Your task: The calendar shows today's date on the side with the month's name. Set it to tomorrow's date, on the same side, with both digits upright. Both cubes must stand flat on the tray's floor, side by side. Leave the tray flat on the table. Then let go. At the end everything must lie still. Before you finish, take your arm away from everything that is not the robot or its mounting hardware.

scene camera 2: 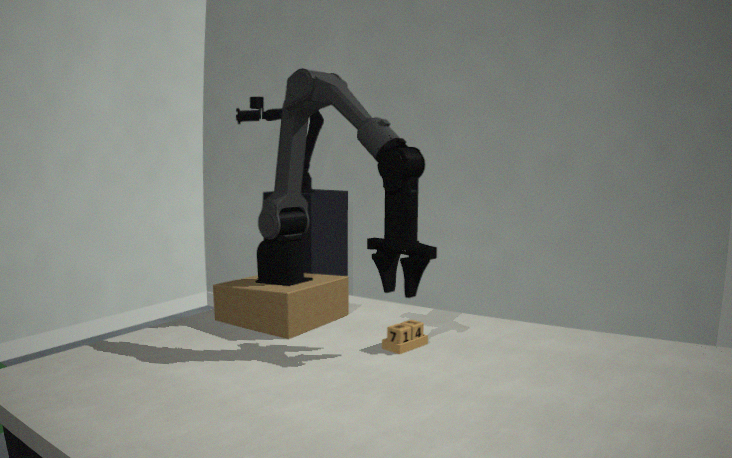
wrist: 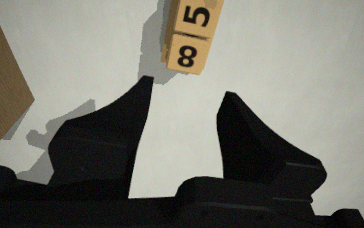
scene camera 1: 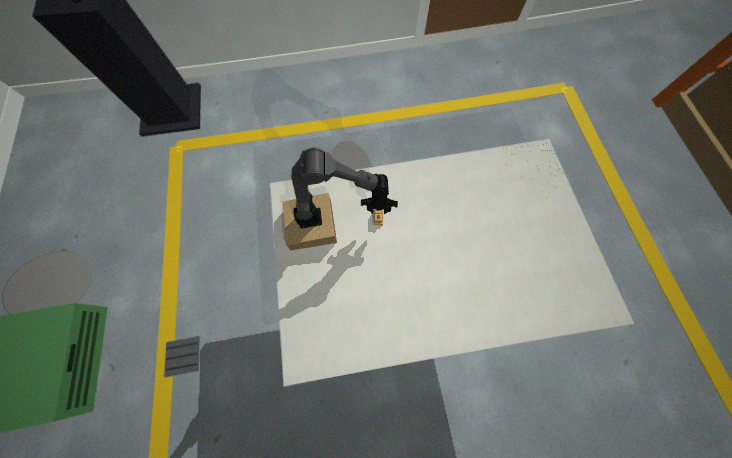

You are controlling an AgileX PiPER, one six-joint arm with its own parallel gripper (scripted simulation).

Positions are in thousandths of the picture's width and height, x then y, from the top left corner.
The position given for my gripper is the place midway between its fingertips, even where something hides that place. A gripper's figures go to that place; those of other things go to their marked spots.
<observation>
My gripper (wrist: 515, 428): 14 cm from the lens. A wooden number cube (wrist: 515, 235) is 19 cm from the lens.
</observation>
